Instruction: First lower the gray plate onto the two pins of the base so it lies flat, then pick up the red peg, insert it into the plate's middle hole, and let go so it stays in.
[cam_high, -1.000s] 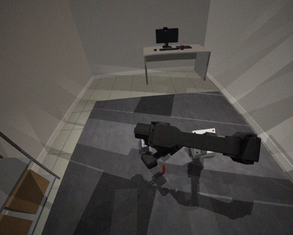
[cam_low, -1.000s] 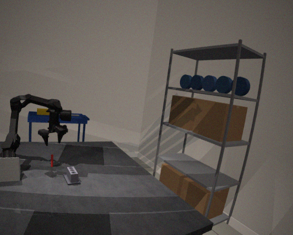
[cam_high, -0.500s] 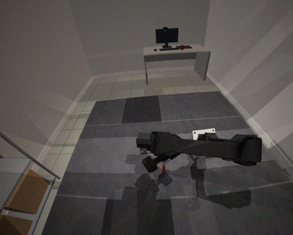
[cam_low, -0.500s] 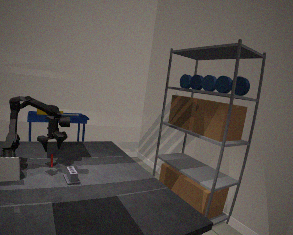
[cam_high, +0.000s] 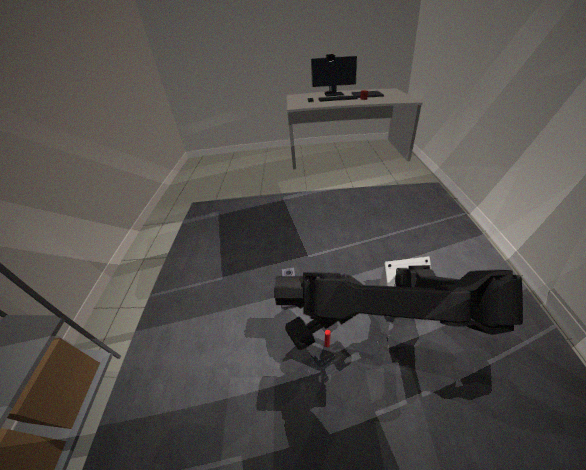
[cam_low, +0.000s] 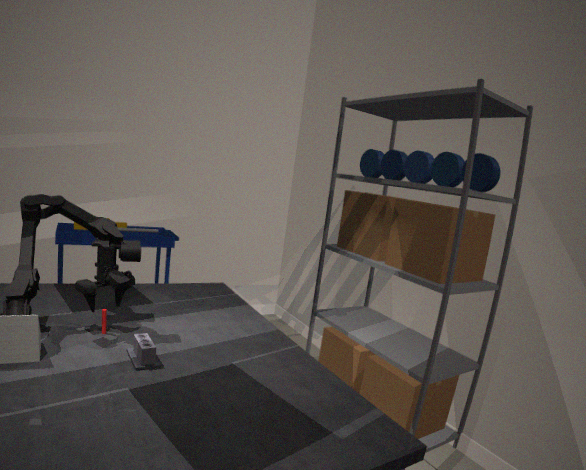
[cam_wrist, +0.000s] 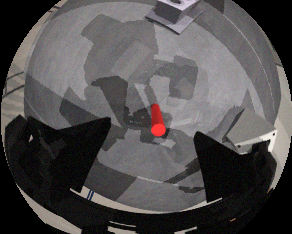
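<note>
Right now the red peg is 40 mm below my gripper tip. Also, from my gripper tip: gray plate (100 mm ahead, 180 mm to the right, 40 mm below); then base (100 mm ahead, 180 mm to the right, 70 mm below).
</note>
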